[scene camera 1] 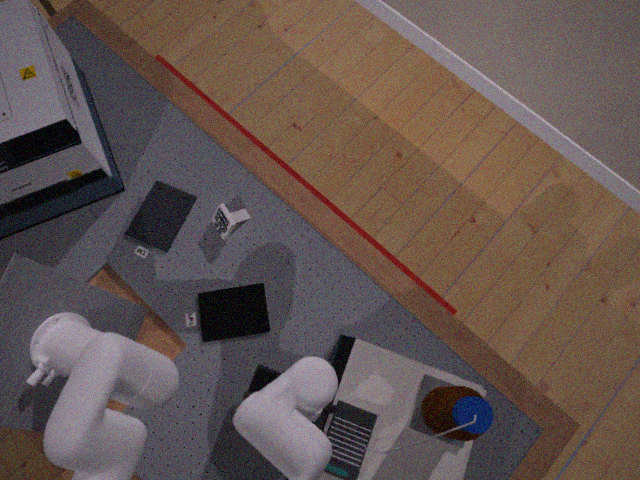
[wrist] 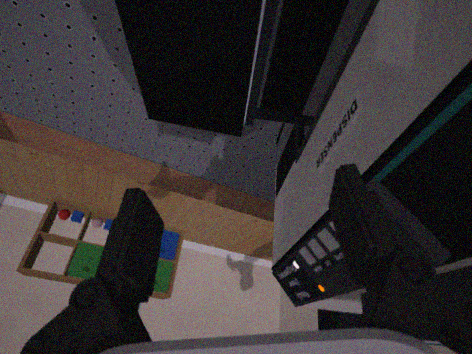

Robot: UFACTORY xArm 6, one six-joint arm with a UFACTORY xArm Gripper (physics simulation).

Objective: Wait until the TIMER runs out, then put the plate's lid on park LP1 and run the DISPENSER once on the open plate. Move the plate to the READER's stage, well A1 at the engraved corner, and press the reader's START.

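Frame: origin at the arm's base, x right, y down, z ahead, level; centimetres.
Seen in the pictures: gripper, fingertip midpoint: (wrist: 241,195); arm's base, link origin: (scene camera 1: 61,343).
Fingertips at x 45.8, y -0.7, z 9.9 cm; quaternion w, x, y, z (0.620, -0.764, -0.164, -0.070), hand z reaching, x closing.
Observation:
Pixels of each thing's middle, then the offset from my fingertips to it. "pt": a spot on its surface instead.
- plate, body centre: (wrist: 191,64) dy +10.3, dx -4.3, dz -1.6 cm
- black rectangle, surface spot: (scene camera 1: 233,312) pt dy +18.8, dx -22.0, dz +12.8 cm
- LP1 tag, body centre: (scene camera 1: 190,319) dy +19.7, dx -30.5, dz +6.6 cm
- large white machine, body centre: (scene camera 1: 8,122) dy +3.9, dx -90.0, dz +26.3 cm
- dark grey pad, surface spot: (scene camera 1: 161,215) pt dy +18.7, dx -51.0, dz +25.9 cm
- brown bottle, surface spot: (scene camera 1: 436,410) pt dy -14.7, dx +23.0, dz +11.8 cm
The plate (wrist: 190,60) shows a black top and a thin pale edge at the upper middle of the wrist view, beside the dispenser (scene camera 1: 398,361) (wrist: 385,75). In the scene view the arm covers most of that spot. My gripper (wrist: 241,195) is open and empty; its right finger overlaps the dispenser's dark button panel (wrist: 312,252), where an orange light glows. The arm hides the gripper in the scene view. A black rectangle (scene camera 1: 233,312) lies by the LP1 tag (scene camera 1: 190,319). The large white machine (scene camera 1: 31,113), apparently the reader, stands upper left. The timer's reading cannot be made out.
A dark grey pad (scene camera 1: 161,215) and a small white stand (scene camera 1: 223,219) lie between the reader and the LP1 tag. A brown bottle (scene camera 1: 436,410) with a blue cap stands on the dispenser. A red line (scene camera 1: 310,188) runs beyond the bench edge. A compartment tray (wrist: 50,277) shows lower left.

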